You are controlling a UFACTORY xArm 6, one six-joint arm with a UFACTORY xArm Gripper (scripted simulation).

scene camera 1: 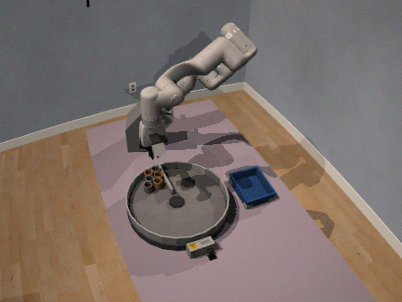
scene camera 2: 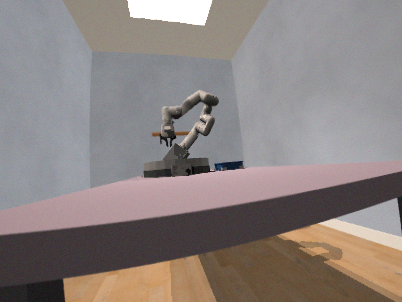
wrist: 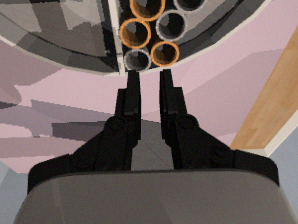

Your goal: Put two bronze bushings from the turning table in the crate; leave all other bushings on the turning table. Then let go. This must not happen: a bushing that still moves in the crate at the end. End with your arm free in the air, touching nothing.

Labels:
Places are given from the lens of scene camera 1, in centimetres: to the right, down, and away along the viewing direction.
blue crate (scene camera 1: 251, 181): 23, 14, 147
grey turning table (scene camera 1: 201, 203): 0, 21, 130
The marked spots on the blue crate and the grey turning table are 30 cm apart.

